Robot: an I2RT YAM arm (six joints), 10 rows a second.
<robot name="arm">
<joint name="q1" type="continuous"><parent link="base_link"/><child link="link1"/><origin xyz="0 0 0.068" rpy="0 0 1.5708"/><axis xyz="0 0 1"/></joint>
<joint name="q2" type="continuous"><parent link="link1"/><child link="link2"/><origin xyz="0.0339 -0.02 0.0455" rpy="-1.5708 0 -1.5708"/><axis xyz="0 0 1"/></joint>
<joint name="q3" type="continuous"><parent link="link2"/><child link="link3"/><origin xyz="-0.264 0 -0.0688" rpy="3.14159 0 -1.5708"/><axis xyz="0 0 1"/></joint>
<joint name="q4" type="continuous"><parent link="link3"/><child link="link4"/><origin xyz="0.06 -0.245 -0.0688" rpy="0 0 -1.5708"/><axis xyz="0 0 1"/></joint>
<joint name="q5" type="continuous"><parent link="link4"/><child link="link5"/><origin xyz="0.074 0.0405 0.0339" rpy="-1.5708 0 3.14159"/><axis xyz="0 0 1"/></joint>
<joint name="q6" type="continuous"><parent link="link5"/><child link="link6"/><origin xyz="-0.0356 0 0.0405" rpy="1.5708 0 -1.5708"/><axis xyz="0 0 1"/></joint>
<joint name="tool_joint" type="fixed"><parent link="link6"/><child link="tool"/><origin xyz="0 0 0" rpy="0 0 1.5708"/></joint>
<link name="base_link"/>
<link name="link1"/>
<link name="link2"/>
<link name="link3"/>
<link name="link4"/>
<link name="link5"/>
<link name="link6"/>
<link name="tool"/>
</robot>
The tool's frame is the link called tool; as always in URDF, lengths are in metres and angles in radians. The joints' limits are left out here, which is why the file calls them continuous.
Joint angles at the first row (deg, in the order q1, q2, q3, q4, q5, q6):
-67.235, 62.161, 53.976, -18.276, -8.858, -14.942
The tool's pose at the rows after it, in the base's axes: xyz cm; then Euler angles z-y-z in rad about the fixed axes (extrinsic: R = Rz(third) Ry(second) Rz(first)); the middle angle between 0 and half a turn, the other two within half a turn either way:
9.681 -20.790 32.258 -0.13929 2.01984 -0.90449
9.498 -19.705 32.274 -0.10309 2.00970 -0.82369
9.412 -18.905 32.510 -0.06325 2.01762 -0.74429
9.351 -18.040 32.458 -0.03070 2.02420 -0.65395
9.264 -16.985 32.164 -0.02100 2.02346 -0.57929
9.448 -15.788 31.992 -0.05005 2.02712 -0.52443
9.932 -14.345 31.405 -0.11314 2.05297 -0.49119
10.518 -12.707 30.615 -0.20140 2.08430 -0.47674
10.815 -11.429 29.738 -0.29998 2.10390 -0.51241
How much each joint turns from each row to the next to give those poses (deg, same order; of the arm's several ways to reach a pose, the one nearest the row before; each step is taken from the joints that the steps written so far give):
0.086, -3.695, -1.847, -1.936, -4.916, 0.177
0.002, -2.388, -1.064, -1.314, -4.220, 0.088
-0.001, -1.233, 0.438, -2.902, -3.971, -0.089
0.087, -1.316, -0.174, -2.636, -4.390, -0.963
0.439, -2.019, -1.141, -1.846, -3.344, -1.579
1.840, -2.109, -0.880, -1.848, -1.063, -2.549
3.863, -2.372, -1.578, -1.845, 2.101, -3.249
5.445, -2.724, -2.108, -1.320, 4.390, -3.166
4.838, -2.727, -2.552, 0.086, 6.060, -2.110

